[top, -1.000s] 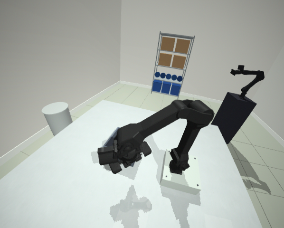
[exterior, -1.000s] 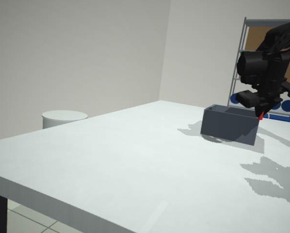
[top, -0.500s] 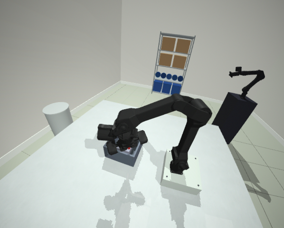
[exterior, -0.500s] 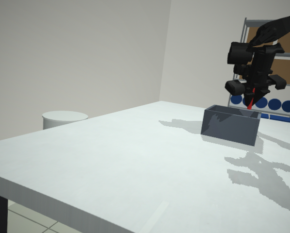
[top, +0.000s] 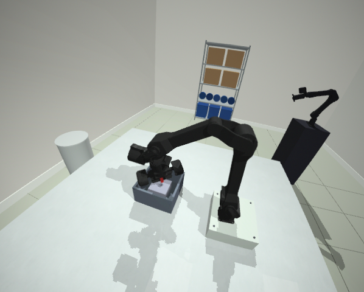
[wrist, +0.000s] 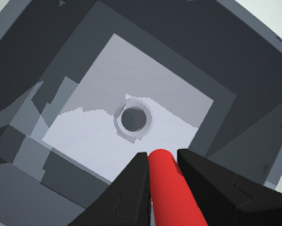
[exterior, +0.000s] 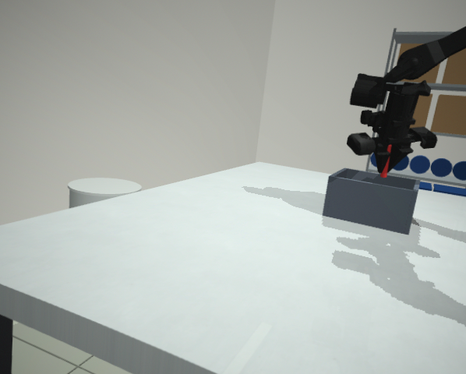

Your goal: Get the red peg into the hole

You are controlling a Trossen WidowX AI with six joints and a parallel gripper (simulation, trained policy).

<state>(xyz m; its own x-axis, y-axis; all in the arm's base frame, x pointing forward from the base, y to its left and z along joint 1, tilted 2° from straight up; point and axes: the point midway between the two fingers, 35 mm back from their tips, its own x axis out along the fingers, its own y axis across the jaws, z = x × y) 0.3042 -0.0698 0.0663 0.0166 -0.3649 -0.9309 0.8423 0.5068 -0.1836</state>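
My gripper tip is now 1 cm to the right of the red peg and 3 cm below it. The rest, counted from my gripper tip: grey box 1 cm ahead, 2 cm to the right, 9 cm below.
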